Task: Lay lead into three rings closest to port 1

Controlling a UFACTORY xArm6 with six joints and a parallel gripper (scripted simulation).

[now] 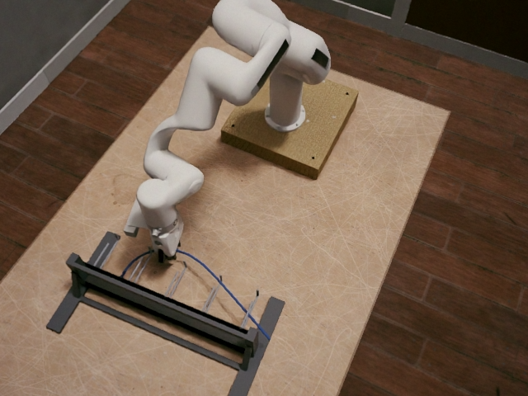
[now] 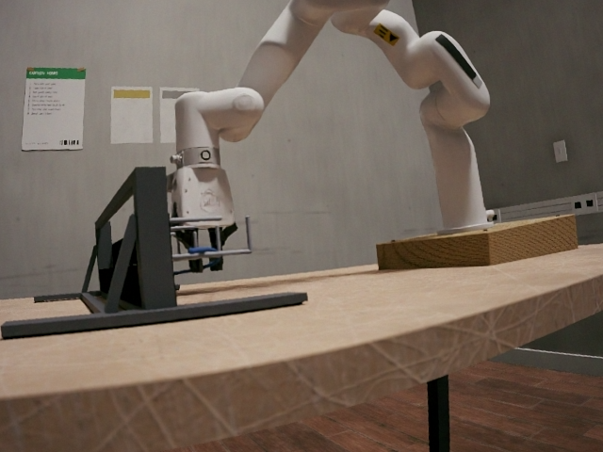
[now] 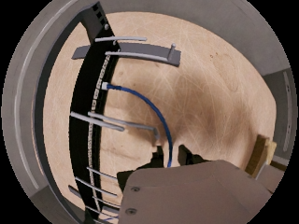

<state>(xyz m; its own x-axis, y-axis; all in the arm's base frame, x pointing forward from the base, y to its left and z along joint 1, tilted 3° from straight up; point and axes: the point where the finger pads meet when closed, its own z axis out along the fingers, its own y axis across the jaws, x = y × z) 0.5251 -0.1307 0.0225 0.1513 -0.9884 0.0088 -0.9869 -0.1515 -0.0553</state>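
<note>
The dark grey rack lies 15 cm ahead of my hand, 5 cm to the left of it and 1 cm above it.
</note>
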